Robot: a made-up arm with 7 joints. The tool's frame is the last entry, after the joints.
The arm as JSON. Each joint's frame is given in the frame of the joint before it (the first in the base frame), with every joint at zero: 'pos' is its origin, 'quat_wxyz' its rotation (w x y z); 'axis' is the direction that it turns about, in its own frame. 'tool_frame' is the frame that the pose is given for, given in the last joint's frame.
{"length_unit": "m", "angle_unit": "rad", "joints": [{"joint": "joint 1", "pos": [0.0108, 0.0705, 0.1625], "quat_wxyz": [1.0, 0.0, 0.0, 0.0], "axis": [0.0, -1.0, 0.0]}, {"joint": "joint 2", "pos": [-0.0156, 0.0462, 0.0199], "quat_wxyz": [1.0, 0.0, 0.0, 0.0], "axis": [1.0, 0.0, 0.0]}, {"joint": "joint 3", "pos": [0.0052, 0.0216, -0.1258], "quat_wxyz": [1.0, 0.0, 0.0, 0.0], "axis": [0.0, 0.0, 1.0]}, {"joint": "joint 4", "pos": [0.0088, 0.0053, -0.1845], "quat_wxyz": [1.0, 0.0, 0.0, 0.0], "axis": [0.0, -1.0, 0.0]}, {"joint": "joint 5", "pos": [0.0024, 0.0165, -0.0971], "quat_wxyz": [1.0, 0.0, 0.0, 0.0], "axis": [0.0, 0.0, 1.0]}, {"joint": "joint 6", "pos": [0.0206, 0.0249, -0.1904], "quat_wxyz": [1.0, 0.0, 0.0, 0.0], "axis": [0.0, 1.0, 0.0]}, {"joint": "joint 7", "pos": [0.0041, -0.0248, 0.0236], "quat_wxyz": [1.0, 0.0, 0.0, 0.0], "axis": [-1.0, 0.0, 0.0]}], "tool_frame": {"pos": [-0.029, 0.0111, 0.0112], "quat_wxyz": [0.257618, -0.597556, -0.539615, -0.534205]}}
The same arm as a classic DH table. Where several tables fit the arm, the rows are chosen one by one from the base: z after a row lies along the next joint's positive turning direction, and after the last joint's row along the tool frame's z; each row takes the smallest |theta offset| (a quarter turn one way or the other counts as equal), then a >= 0, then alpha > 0; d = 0 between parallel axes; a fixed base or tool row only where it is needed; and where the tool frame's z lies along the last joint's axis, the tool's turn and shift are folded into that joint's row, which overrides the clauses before.
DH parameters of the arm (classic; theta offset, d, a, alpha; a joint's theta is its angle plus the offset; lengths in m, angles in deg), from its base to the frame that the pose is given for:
base (fixed): 0 0.1625 0.0108 90
joint 1: 90 -0.1167 0.0199 90
joint 2: -90 -0.0104 0.0216 -90
joint 3: -90 -0.3103 0.0088 90
joint 4: 0 -0.0218 0.0024 -90
joint 5: 0 -0.2875 0.0206 -90
joint 6: -90 0.0001 0.0236 90
joint 7: 18.53 0.0276 0.0141 -111.13
tool (fixed): -9.45 0.0075 0 0

